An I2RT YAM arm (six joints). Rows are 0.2 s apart.
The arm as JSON. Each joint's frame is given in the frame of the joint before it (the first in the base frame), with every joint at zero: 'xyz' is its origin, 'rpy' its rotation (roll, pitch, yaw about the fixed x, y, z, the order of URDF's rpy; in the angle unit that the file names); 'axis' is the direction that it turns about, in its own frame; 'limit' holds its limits. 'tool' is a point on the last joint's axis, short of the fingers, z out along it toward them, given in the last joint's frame.
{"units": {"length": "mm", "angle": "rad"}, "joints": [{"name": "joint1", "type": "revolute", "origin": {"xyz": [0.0, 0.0, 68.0], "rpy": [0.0, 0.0, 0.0]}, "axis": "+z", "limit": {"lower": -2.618, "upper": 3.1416}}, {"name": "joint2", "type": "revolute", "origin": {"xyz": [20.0, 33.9, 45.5], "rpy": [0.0, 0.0, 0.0]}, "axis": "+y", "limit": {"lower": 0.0, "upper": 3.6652}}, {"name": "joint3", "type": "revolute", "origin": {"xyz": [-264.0, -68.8, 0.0], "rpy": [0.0, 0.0, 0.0]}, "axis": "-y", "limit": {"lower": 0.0, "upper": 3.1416}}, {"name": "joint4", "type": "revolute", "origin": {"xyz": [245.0, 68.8, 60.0], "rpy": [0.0, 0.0, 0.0]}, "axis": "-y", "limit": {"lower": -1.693, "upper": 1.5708}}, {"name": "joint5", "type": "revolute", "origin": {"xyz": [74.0, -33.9, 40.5], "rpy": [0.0, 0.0, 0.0]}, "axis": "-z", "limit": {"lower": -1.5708, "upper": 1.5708}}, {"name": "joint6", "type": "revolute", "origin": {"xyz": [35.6, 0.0, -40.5], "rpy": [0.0, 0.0, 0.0]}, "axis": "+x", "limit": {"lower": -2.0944, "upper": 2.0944}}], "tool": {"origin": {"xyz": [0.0, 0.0, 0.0], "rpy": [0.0, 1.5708, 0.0]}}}
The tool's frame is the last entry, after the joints.
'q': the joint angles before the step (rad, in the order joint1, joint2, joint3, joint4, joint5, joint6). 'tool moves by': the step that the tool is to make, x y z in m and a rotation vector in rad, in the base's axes. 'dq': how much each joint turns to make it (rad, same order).
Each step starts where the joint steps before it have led.
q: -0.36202, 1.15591, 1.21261, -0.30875, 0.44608, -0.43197
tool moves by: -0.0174, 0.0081, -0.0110, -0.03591, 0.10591, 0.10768
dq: -0.00654, -0.07650, -0.06530, -0.05518, -0.09070, -0.10813
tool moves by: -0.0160, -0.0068, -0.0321, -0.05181, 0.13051, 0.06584
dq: -0.06763, -0.06639, -0.13721, 0.01412, -0.09503, -0.14280
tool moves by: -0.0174, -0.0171, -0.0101, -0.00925, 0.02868, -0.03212
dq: -0.11491, -0.03355, -0.05031, 0.00719, -0.06995, -0.05060
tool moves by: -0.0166, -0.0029, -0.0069, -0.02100, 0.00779, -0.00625
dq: -0.06082, -0.05781, -0.05432, 0.00826, -0.04353, -0.04006
